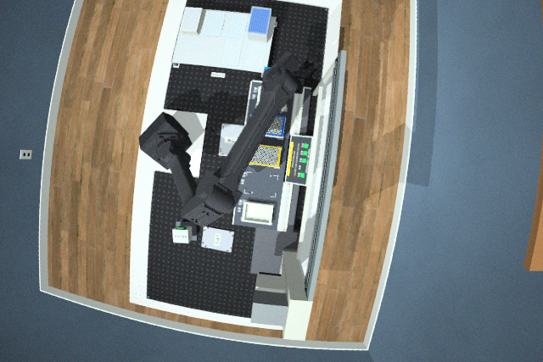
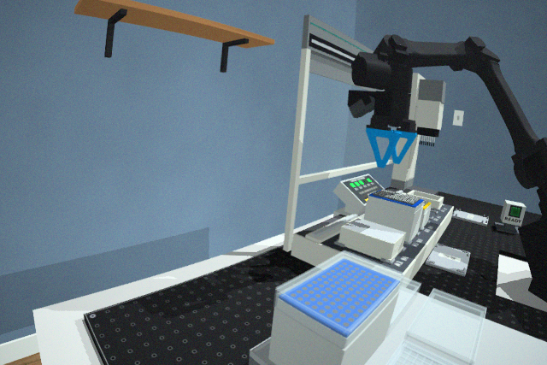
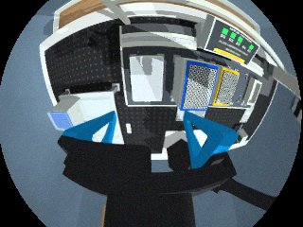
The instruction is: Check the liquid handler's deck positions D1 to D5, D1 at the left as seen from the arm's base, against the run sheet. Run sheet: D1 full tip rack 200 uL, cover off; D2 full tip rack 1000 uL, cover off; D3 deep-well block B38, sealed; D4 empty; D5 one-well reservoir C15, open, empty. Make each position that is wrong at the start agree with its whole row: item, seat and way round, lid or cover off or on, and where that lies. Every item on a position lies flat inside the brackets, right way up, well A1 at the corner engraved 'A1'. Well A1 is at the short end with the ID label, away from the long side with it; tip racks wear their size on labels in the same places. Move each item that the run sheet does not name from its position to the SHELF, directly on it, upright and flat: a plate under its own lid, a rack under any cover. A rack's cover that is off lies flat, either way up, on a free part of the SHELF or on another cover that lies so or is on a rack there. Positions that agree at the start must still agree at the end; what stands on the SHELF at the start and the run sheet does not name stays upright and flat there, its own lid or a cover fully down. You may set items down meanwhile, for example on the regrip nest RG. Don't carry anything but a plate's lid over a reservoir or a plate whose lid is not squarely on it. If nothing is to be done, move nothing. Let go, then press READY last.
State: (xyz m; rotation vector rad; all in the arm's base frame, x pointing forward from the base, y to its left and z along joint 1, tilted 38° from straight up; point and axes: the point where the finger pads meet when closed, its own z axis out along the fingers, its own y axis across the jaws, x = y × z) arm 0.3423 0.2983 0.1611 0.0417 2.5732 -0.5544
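Now: the yellow-rimmed tip rack 40 mm behind my hand, 240 mm to the right of it and 150 mm below it. Also, from my hand: frame post 200 mm ahead, 40 mm to the left, 10 mm below; blue-rimmed tip rack 20 mm behind, 120 mm to the right, 130 mm below; white deep-well block 10 mm ahead, 10 mm to the left, 170 mm below.
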